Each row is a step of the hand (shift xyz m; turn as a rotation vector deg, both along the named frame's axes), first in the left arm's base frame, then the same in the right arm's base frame.
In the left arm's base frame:
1: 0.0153 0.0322 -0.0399 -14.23 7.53 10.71
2: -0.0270 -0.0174 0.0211 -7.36 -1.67 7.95
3: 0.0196 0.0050 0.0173 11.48 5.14 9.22
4: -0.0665 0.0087 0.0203 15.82 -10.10 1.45
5: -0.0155 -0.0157 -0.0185 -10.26 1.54 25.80
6: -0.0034 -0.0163 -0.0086 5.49 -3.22 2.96
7: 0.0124 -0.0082 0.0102 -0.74 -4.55 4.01
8: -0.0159 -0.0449 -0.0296 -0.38 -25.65 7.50
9: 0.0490 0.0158 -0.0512 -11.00 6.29 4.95
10: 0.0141 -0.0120 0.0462 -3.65 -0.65 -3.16
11: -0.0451 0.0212 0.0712 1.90 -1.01 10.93
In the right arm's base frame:
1: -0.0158 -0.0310 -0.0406 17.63 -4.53 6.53
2: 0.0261 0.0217 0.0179 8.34 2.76 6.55
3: -0.0135 -0.0116 0.0198 -7.58 -8.85 10.36
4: 0.0695 0.0072 0.0056 -17.02 5.40 5.96
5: 0.0068 0.0209 -0.0185 15.83 -1.29 22.83
6: -0.0026 0.0174 -0.0065 -5.29 1.36 4.41
7: -0.0114 0.0036 0.0135 0.52 4.17 4.43
8: -0.0022 0.0502 -0.0250 -4.03 23.99 11.07
9: -0.0540 -0.0231 -0.0427 12.99 -3.63 1.75
10: -0.0058 0.0033 0.0493 2.59 1.89 -3.67
11: 0.0636 -0.0154 0.0572 0.41 -0.59 11.12

